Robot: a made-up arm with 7 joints. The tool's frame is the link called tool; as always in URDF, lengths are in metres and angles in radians.
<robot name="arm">
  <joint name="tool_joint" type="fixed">
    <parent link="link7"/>
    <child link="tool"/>
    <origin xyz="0.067 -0.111 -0.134" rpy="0 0 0"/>
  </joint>
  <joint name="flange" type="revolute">
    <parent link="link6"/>
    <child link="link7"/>
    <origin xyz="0.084 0.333 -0.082" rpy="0 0 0"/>
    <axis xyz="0 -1 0"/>
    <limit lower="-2.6" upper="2.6" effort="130" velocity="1.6"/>
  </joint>
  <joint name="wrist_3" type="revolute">
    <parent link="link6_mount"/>
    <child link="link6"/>
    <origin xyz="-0.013 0.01 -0.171" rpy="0 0 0"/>
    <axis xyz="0 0 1"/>
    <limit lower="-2.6" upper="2.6" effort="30" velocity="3"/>
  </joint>
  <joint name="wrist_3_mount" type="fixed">
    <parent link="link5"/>
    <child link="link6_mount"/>
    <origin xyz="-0.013 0.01 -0.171" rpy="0 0 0"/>
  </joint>
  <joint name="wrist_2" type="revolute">
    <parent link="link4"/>
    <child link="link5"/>
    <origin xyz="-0.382 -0.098 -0.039" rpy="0 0 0"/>
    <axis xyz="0 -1 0"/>
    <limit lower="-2.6" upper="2.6" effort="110" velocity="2.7"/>
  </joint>
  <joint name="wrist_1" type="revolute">
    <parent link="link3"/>
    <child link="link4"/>
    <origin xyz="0.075 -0.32 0.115" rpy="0 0 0"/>
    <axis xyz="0 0 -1"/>
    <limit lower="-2.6" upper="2.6" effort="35" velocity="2.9"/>
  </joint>
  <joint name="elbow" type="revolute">
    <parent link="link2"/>
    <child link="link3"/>
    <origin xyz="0.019 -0.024 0.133" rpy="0 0 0"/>
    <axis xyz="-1 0 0"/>
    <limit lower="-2.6" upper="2.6" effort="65" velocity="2.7"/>
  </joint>
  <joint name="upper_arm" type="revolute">
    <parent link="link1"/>
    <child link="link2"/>
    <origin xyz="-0.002 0.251 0.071" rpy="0 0 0"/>
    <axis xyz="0 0 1"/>
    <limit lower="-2.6" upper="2.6" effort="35" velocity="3"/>
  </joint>
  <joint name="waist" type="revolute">
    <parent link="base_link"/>
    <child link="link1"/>
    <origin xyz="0 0 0.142" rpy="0 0 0"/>
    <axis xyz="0 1 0"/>
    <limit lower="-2.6" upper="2.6" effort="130" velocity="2"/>
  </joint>
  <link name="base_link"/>
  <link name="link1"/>
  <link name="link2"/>
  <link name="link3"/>
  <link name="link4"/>
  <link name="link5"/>
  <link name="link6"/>
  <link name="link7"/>
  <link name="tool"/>
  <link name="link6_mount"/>
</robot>
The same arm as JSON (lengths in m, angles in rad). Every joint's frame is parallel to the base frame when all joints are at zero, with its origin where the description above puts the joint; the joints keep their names.
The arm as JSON. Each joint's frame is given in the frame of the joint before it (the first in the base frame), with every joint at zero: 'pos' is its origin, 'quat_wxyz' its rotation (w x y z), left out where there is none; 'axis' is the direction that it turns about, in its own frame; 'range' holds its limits. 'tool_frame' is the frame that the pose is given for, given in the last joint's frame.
{
  "length_unit": "m",
  "angle_unit": "rad",
  "joints": [
    {
      "joint": "waist",
      "pos": [
        0.0,
        0.0,
        0.142
      ],
      "axis": [
        0.0,
        1.0,
        0.0
      ],
      "range": [
        -2.6,
        2.6
      ]
    },
    {
      "joint": "upper_arm",
      "pos": [
        -0.002,
        0.251,
        0.071
      ],
      "axis": [
        0.0,
        0.0,
        1.0
      ],
      "range": [
        -2.6,
        2.6
      ]
    },
    {
      "joint": "elbow",
      "pos": [
        0.019,
        -0.024,
        0.133
      ],
      "axis": [
        -1.0,
        0.0,
        0.0
      ],
      "range": [
        -2.6,
        2.6
      ]
    },
    {
      "joint": "wrist_1",
      "pos": [
        0.075,
        -0.32,
        0.115
      ],
      "axis": [
        0.0,
        0.0,
        -1.0
      ],
      "range": [
        -2.6,
        2.6
      ]
    },
    {
      "joint": "wrist_2",
      "pos": [
        -0.382,
        -0.098,
        -0.039
      ],
      "axis": [
        0.0,
        -1.0,
        0.0
      ],
      "range": [
        -2.6,
        2.6
      ]
    },
    {
      "joint": "wrist_3",
      "pos": [
        -0.026,
        0.02,
        -0.342
      ],
      "axis": [
        0.0,
        0.0,
        1.0
      ],
      "range": [
        -2.6,
        2.6
      ]
    },
    {
      "joint": "flange",
      "pos": [
        0.084,
        0.333,
        -0.082
      ],
      "axis": [
        0.0,
        -1.0,
        0.0
      ],
      "range": [
        -2.6,
        2.6
      ]
    }
  ],
  "tool_frame": {
    "pos": [
      0.067,
      -0.111,
      -0.134
    ]
  }
}

